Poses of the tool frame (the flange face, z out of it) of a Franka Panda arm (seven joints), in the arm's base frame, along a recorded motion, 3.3 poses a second.
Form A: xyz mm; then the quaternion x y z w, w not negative.
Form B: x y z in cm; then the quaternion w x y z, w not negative. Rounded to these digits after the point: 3 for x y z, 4 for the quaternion.
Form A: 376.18 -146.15 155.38 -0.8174 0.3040 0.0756 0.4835
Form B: 37.618 -14.615 15.538 0.4835 -0.8174 0.3040 0.0756
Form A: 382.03 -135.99 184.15 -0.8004 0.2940 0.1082 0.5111
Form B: 38.203 -13.599 18.415 0.5111 -0.8004 0.2940 0.1082
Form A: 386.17 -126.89 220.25 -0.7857 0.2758 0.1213 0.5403
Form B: 38.617 -12.689 22.025 0.5403 -0.7857 0.2758 0.1213
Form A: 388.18 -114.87 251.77 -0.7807 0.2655 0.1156 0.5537
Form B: 38.818 -11.487 25.177 0.5537 -0.7807 0.2655 0.1156
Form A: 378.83 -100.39 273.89 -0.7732 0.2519 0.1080 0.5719
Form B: 37.883 -10.039 27.389 0.5719 -0.7732 0.2519 0.1080
